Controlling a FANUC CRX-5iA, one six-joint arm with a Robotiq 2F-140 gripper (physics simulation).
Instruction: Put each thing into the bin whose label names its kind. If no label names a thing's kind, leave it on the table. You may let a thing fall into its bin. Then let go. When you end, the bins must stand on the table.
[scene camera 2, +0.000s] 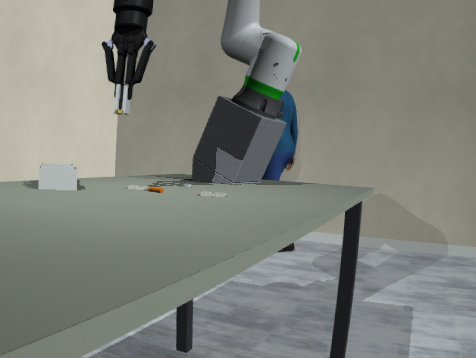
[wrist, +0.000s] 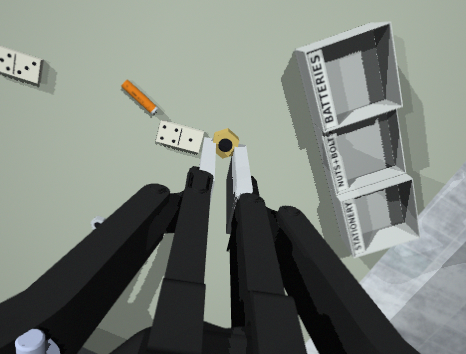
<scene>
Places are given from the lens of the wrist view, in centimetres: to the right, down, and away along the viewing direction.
gripper (wrist: 221, 159): -1, -1, 23
white domino (wrist: 169, 133): -7, -5, 38
</scene>
